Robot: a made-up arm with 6 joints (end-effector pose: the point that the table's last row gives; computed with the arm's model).
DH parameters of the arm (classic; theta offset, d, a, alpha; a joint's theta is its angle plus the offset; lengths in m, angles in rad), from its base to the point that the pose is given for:
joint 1: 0 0.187 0 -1.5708
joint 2: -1.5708 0 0.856 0
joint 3: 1.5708 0.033 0 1.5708
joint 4: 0 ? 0 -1.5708
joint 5: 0 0 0 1.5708
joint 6: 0 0.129 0 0
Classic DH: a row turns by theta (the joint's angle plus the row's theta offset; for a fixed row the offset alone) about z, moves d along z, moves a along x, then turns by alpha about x.
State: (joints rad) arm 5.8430 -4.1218 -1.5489 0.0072 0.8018 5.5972
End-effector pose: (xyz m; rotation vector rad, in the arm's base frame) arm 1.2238 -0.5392 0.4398 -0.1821 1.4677 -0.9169
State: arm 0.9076 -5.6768 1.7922 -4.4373 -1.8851 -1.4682
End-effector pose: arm 0.6967 0.7537 0.2587 0.2693 1.6865 -1.4287
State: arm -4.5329 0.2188 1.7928 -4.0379 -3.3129 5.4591
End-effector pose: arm -0.2030 0.8380 0.7193 0.8315 0.7351 -1.2675
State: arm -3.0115 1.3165 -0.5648 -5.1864 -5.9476 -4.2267
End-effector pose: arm -1.4959 -0.2671 1.1114 0.3406 -0.8824 0.2444
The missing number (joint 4, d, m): 0.867
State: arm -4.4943 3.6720 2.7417 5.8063 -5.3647 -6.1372
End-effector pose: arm 0.0613 -0.2115 0.3740 -0.6672 0.9014 1.2888
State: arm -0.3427 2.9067 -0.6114 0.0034 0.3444 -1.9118
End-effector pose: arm 0.8687 -0.2748 -1.3332 -2.0114 2.0207 -0.6590
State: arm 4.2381 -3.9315 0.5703 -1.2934 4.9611 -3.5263
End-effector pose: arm -0.2460 -0.8148 -1.2853 1.9255 -0.1917 1.2320
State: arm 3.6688 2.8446 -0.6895 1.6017 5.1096 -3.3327
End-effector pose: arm -0.9189 -0.4356 -1.1404 -1.2754 -1.2857 0.0842
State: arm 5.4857 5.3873 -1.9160 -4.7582 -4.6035 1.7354
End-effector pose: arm -0.5483 0.7924 -0.0833 -1.1664 0.8738 -0.2396
